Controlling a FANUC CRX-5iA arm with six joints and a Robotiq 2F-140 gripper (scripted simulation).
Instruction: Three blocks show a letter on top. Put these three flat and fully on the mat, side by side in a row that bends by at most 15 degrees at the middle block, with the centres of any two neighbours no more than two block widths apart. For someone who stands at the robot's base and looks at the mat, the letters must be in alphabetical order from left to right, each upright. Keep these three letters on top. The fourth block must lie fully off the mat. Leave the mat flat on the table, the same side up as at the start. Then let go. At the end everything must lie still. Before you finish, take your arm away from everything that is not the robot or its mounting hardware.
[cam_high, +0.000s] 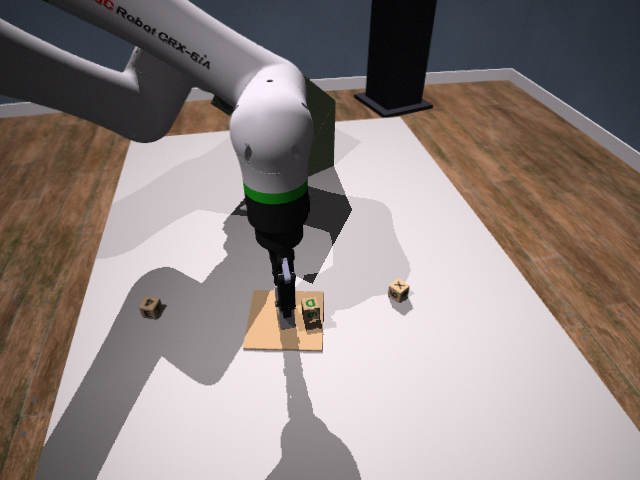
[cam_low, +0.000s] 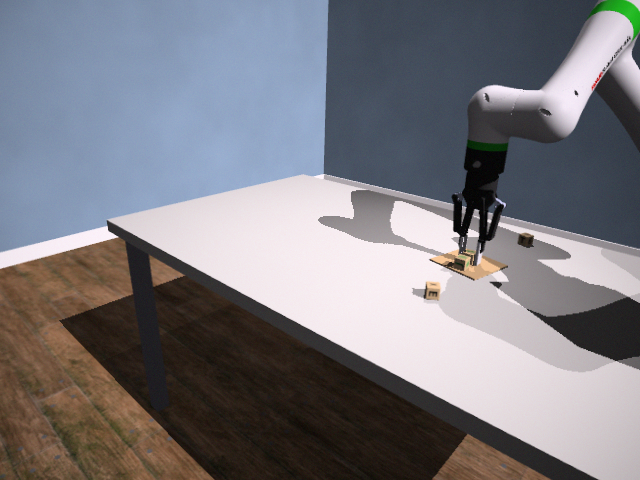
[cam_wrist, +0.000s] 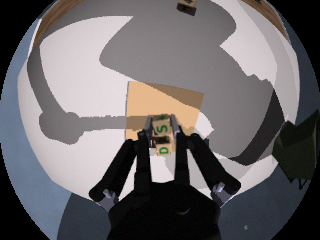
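Right now the mat is 4 cm below my hand.
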